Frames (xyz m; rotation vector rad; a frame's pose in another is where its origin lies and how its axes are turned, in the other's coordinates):
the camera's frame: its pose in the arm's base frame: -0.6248 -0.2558 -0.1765 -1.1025 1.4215 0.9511
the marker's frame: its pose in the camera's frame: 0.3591 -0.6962 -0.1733 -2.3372 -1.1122 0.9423
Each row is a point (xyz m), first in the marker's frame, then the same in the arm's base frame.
Working: the marker's frame: its pose in the arm's base frame: -0.0052 -0.6485 -0.5015 0.4778 0.7635 -2.6281

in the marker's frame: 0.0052 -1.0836 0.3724
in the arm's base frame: -0.5542 -0.0054 0.2718
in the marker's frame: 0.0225 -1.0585 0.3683
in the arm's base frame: -0.5577 -0.0271 0.2503
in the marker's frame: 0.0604 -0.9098 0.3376
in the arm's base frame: -0.5207 -0.1363 0.1445
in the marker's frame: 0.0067 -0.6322 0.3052
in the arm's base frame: -0.3478 -0.3238 0.0182
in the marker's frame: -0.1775 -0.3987 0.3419
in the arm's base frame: -0.0943 -0.4835 0.0203
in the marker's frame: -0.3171 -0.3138 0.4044
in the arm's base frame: 0.0510 -0.5516 0.0902
